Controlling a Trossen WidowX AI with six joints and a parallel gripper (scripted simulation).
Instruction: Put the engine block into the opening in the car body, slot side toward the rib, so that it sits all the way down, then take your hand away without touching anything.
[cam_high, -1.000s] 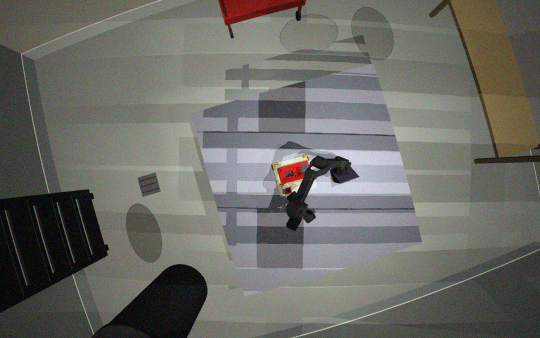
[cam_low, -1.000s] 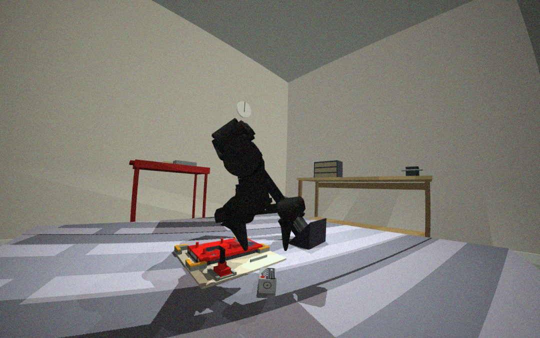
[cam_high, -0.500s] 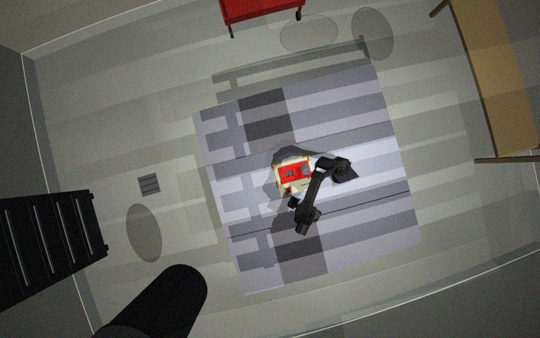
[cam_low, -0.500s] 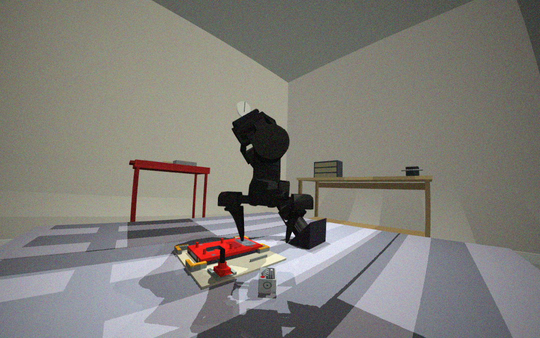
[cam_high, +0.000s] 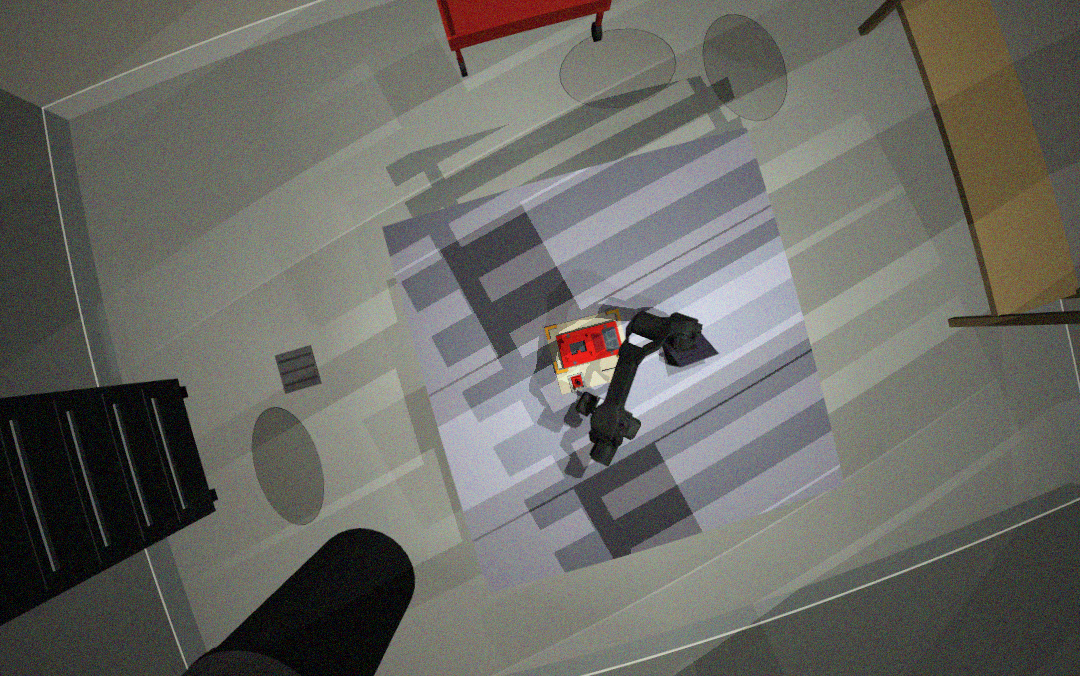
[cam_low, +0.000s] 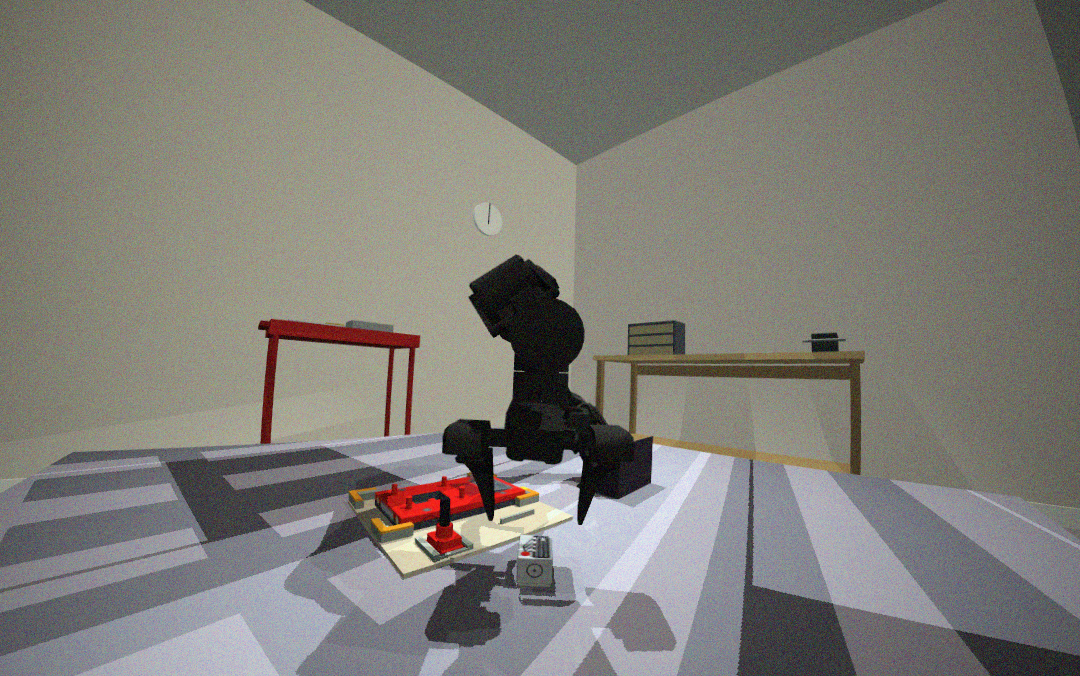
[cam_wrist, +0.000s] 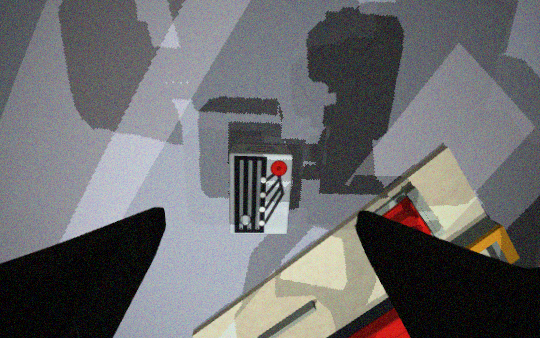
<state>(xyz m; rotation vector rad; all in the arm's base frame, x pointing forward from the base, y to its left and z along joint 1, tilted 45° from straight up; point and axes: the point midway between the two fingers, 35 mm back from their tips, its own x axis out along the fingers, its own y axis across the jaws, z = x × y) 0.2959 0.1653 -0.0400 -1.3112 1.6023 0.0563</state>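
Now: gripper tip 10 mm past the engine block and 40 mm above it. The rest, counted from my gripper tip: black upright peg 60 mm ahead, 90 mm to the right, 20 mm below.
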